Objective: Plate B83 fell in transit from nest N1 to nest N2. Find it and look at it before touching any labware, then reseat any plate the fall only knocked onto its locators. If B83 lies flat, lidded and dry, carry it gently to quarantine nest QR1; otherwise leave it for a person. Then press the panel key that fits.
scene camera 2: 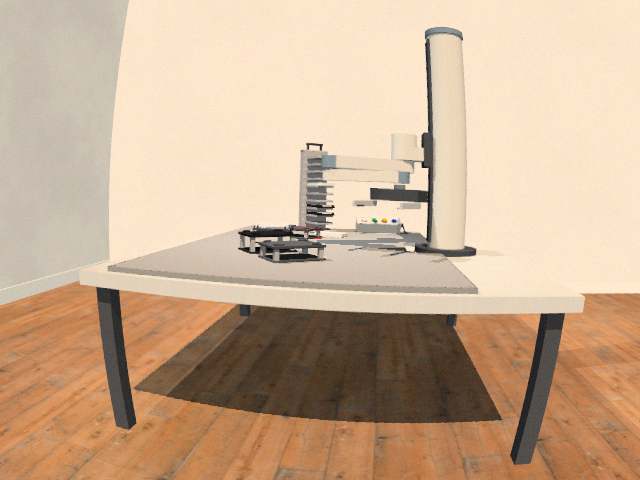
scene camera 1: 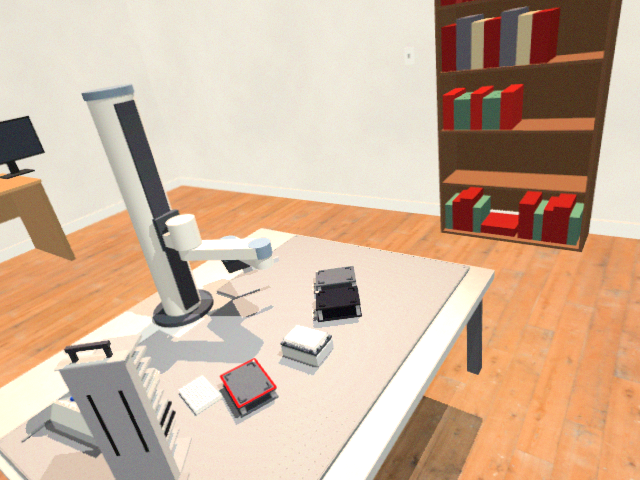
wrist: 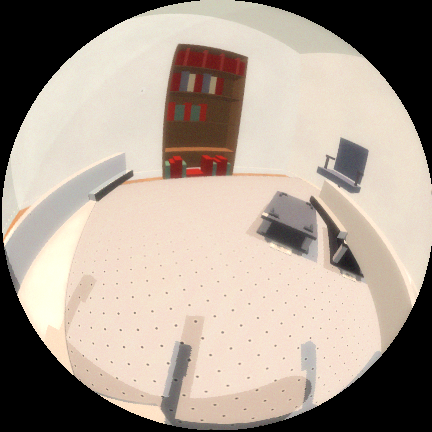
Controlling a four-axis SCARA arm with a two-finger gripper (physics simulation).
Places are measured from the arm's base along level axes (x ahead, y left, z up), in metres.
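Where they show: gripper, fingertip midpoint: (scene camera 2: 376, 204) (wrist: 221, 169); arm's base at its link origin: (scene camera 2: 445, 252) (scene camera 1: 184, 309).
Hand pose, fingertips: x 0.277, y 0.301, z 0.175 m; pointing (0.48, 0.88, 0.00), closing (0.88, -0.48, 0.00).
Things, the pixels of their top centre, and the offset from my fingertips. "pt": a spot on its surface instead.
- red-rimmed nest at its top centre: (scene camera 1: 246, 379) (scene camera 2: 298, 226) 0.327 m ahead, 0.518 m right, 0.117 m down
- white plate at its top centre: (scene camera 1: 305, 335) (scene camera 2: 273, 223) 0.387 m ahead, 0.295 m right, 0.093 m down
- pale block-like nest at a spot on its surface: (scene camera 1: 299, 354) pt 0.393 m ahead, 0.344 m right, 0.132 m down
- grey nest at its top centre: (wrist: 294, 206) (scene camera 2: 291, 241) (scene camera 1: 335, 274) 0.241 m ahead, 0.094 m left, 0.112 m down
- black nest at its top centre: (wrist: 357, 229) (scene camera 2: 267, 230) (scene camera 1: 337, 295) 0.351 m ahead, 0.052 m right, 0.098 m down
- key panel at its top centre: (scene camera 1: 81, 406) (scene camera 2: 378, 216) 0.014 m back, 0.844 m right, 0.079 m down
A white plate (scene camera 1: 199, 394) (scene camera 2: 333, 235) lies flat on the mat beside the red-rimmed nest (scene camera 1: 248, 382); its label, lid and any wetness cannot be made out. Another white plate (scene camera 1: 306, 338) sits on a pale block-like nest (scene camera 1: 299, 354); whether it is fully seated is too small to tell. A grey nest (scene camera 1: 336, 276) (scene camera 2: 292, 243) (wrist: 292, 212) and a black nest (scene camera 1: 337, 298) hold no visible plate. My gripper (scene camera 2: 387, 204) (wrist: 221, 169) is open and empty, high above the mat near the column. In the wrist view its right finger partly covers the black nest. Nest labels are unreadable.
The tall plate rack (scene camera 1: 111, 413) (scene camera 2: 303, 186) stands at one end of the mat. The key panel (scene camera 2: 378, 226) has white, green, yellow and blue keys; in scene camera 1 the rack partly hides it. The arm's column (scene camera 1: 134, 206) (scene camera 2: 447, 139) stands at the table's side.
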